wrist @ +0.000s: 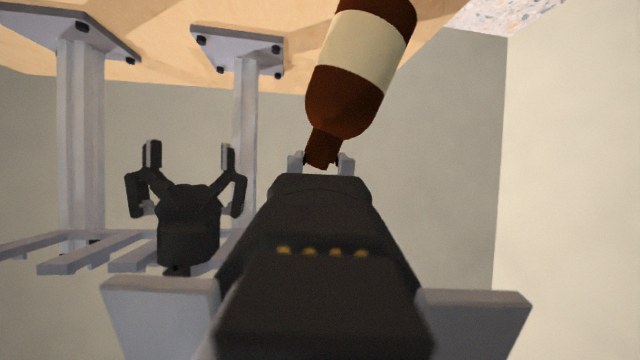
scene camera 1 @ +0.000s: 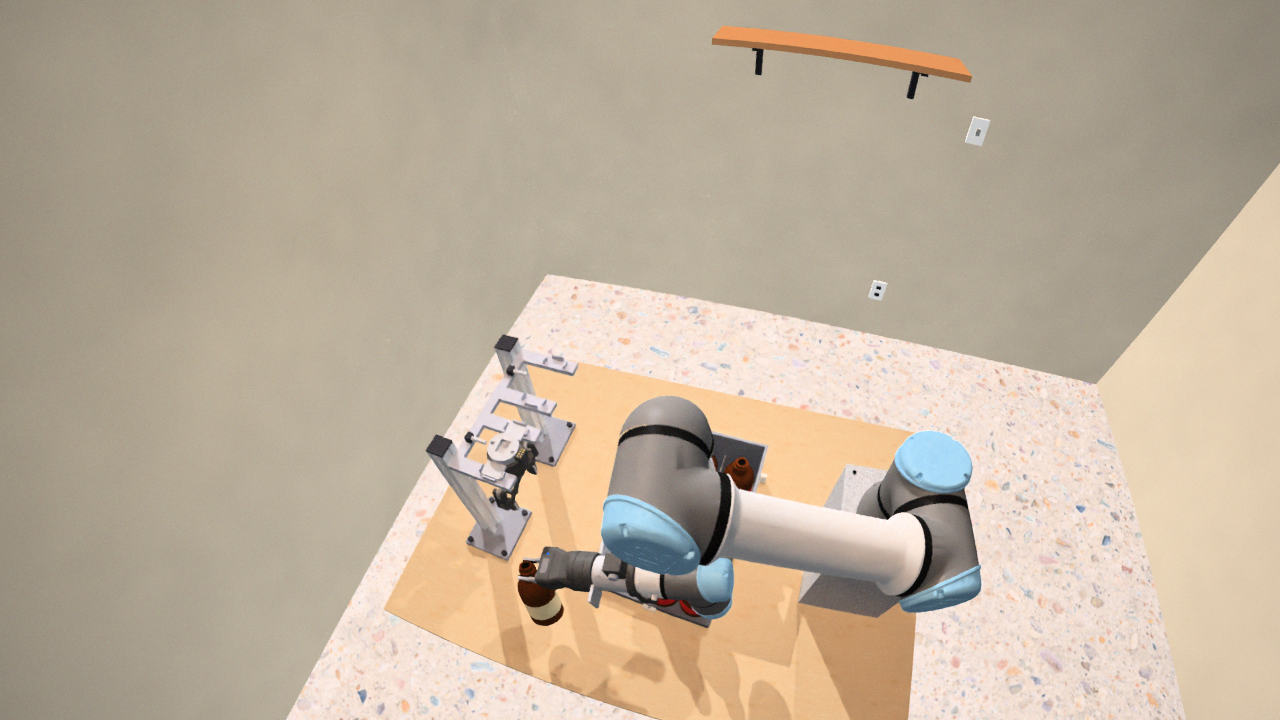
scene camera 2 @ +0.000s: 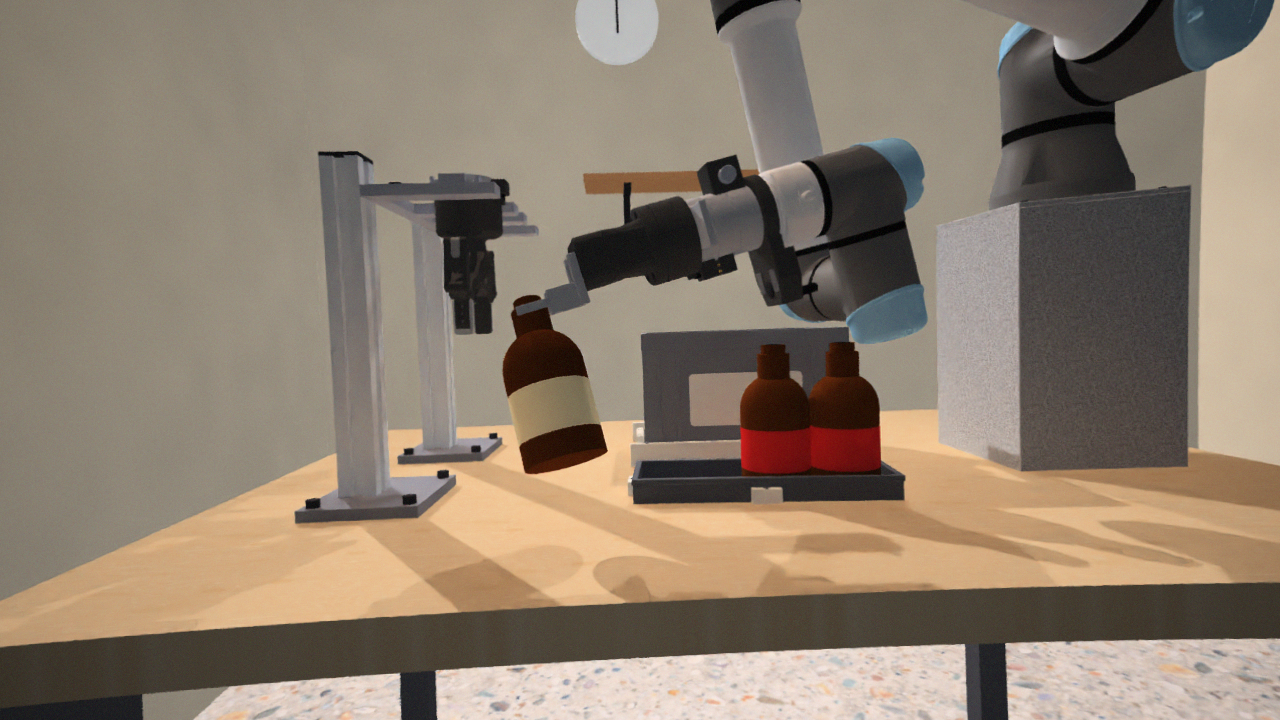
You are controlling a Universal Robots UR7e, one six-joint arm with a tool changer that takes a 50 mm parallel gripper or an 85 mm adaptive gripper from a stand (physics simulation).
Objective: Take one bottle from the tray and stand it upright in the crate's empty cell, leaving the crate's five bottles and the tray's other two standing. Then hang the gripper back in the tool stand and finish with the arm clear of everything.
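Where they show: hand at its tool point: [scene camera 2: 704, 229]; arm's base at its link origin: [scene camera 2: 1058, 206].
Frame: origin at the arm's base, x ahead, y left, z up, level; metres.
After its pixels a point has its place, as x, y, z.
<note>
My gripper [scene camera 1: 527, 571] [scene camera 2: 534, 306] [wrist: 321, 162] is shut on the neck of a brown bottle with a cream label [scene camera 1: 538, 598] @[0.612, 0.281, -0.152] [scene camera 2: 553, 402] @[0.620, 0.306, -0.196] [wrist: 362, 47] @[0.588, 0.263, -0.201]. The bottle hangs tilted in the air, left of the tray [scene camera 2: 698, 490] @[0.488, 0.183, -0.306]. Two red-labelled bottles [scene camera 2: 775, 411] @[0.406, 0.180, -0.227] [scene camera 2: 844, 411] @[0.335, 0.181, -0.229] stand upright side by side in the tray. The grey crate [scene camera 1: 756, 443] @[0.287, -0.193, -0.144] [scene camera 2: 666, 394] @[0.506, -0.018, -0.226] stands behind the tray in the second scene view. A brown bottle [scene camera 1: 739, 470] @[0.309, -0.129, -0.167] shows in the crate; the arm hides most of the crate's cells, so the empty cell cannot be seen.
The tool stand [scene camera 1: 468, 488] @[0.830, 0.131, -0.089] [scene camera 2: 353, 331] @[0.849, 0.134, -0.130] [wrist: 80, 145] @[0.827, -0.143, -0.133] is left of the held bottle. The other, black gripper [scene camera 1: 508, 470] [scene camera 2: 469, 259] [wrist: 187, 220] hangs in it with its fingers down. The grey pedestal [scene camera 1: 845, 595] @[0.023, 0.088, -0.205] [scene camera 2: 1065, 340] @[0.049, 0.089, -0.168] under the arm's base stands at the right.
</note>
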